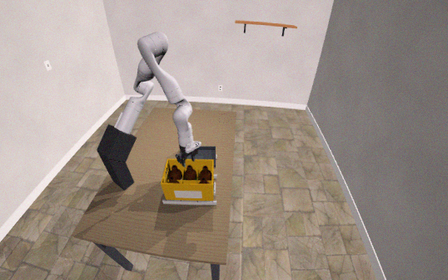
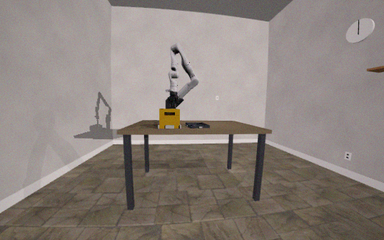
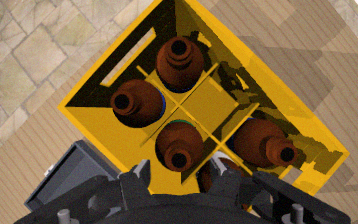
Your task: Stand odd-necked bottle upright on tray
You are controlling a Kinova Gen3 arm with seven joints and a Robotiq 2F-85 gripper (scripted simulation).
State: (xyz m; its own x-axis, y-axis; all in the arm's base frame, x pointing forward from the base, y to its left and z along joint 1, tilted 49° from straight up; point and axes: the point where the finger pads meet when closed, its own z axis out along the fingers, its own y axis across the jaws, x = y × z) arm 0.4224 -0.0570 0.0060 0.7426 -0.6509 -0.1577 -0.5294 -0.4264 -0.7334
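My hand is 12 cm above the yellow crate, 4 cm to the left of it and 1 cm short of it. From my hand the other things lie so: dark grey tray: 24 cm to the left, 19 cm below, 2 cm behind.
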